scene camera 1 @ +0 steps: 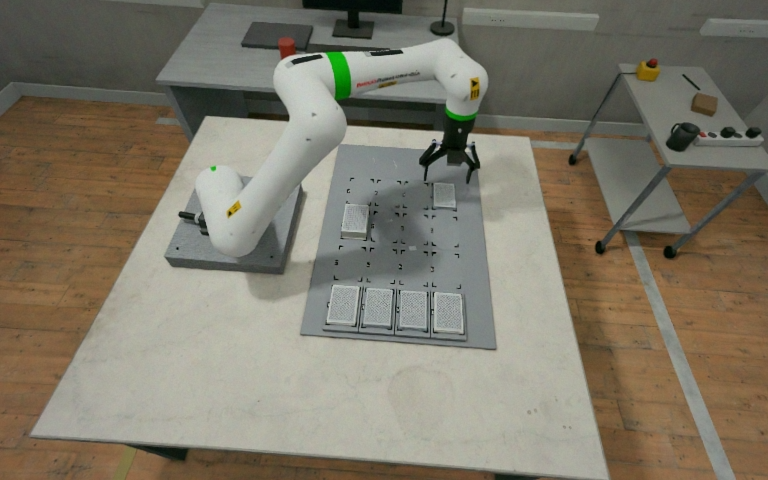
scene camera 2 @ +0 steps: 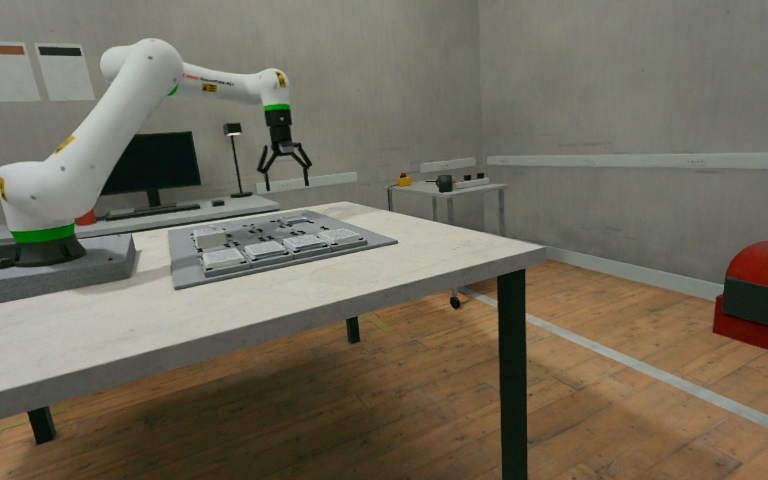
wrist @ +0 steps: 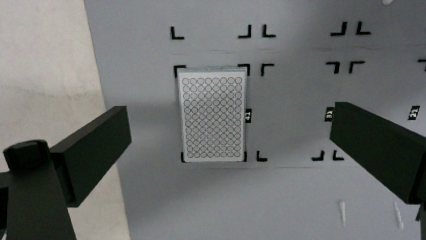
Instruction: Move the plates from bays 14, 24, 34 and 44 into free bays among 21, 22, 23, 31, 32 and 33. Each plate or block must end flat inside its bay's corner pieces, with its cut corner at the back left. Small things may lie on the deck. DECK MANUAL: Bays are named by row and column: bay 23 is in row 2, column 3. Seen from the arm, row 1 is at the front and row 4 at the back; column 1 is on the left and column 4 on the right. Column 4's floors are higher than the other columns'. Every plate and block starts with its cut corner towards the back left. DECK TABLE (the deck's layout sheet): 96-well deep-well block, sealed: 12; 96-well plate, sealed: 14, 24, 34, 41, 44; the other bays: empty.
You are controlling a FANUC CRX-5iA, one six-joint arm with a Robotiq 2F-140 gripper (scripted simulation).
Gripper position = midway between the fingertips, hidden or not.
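Gripper [scene camera 1: 446, 179] [scene camera 2: 288, 188] [wrist: 229, 122] visible. Plate [wrist: 212, 101] visible. Sealed deep-well block [scene camera 1: 355, 221] visible; in the wrist view the block is out of frame.
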